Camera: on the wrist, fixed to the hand. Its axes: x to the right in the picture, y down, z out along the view.
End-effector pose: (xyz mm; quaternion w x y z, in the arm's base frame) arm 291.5 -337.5 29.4 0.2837 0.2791 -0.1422 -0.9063
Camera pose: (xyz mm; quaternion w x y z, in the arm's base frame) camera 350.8 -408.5 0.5 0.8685 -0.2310 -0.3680 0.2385
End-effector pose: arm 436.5 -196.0 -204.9 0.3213 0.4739 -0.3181 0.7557
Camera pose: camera 342.9 -184.0 -227.2 0.8101 0.1939 0.4699 -0.2922
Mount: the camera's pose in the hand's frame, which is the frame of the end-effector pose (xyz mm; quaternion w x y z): 13.9 70.5 -65.1 0.0181 0.0595 -0.1237 0.9904
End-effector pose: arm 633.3 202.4 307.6 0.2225 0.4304 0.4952 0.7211
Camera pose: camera 578.6 149.8 368.0 0.6745 -0.6007 0.4019 -0.1507
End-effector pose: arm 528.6 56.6 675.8 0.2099 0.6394 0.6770 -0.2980
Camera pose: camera 603.4 111.0 704.8 0.3446 0.6577 -0.6647 0.0831
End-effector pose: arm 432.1 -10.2 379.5 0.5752 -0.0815 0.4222 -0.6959
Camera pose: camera 440.2 11.1 285.3 0.7567 0.3648 -0.0242 0.5420
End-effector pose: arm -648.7 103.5 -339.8 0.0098 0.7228 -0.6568 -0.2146
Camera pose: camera -693.7 63.2 -264.0 0.0885 -0.6634 -0.7417 -0.0445
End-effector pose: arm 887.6 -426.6 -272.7 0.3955 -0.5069 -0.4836 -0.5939
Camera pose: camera 938.6 -505.3 -248.0 0.5657 -0.5381 0.4090 0.4724
